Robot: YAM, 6 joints.
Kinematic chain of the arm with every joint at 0, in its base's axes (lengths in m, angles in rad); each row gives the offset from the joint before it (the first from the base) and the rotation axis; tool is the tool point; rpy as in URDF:
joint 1: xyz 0 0 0.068 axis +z
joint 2: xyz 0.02 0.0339 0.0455 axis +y
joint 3: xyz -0.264 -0.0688 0 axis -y
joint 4: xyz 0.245 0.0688 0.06 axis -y
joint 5: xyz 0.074 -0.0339 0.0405 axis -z
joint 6: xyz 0.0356 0 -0.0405 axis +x
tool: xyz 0 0 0 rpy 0 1.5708 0
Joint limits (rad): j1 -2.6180..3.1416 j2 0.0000..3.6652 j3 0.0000..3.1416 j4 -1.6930..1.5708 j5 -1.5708..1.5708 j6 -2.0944..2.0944
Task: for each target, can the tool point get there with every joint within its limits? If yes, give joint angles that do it. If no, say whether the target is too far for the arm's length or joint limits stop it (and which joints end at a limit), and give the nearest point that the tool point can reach.
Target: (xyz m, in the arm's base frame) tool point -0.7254 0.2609 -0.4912
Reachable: no: too far | nearest point -0.4864 0.1749 -0.2613 | short by 0.343 m
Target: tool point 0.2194 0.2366 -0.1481
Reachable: yes | joints 0.8099 2.9264 1.5548 -0.8083 -0.1200 0.2284
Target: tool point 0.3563 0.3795 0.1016
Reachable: yes | joints 0.8740 2.5692 2.0565 -0.6768 0.9848 -1.7702
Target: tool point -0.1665 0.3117 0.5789
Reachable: yes | joints 2.1384 1.8346 2.1082 0.8282 0.8675 -1.6373
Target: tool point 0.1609 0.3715 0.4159
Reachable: yes | joints 1.1269 1.8232 1.4449 1.2481 -0.4119 1.0289
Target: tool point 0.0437 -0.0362 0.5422
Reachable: yes | joints -0.8098 0.7173 1.1214 0.8528 -0.1889 1.0201
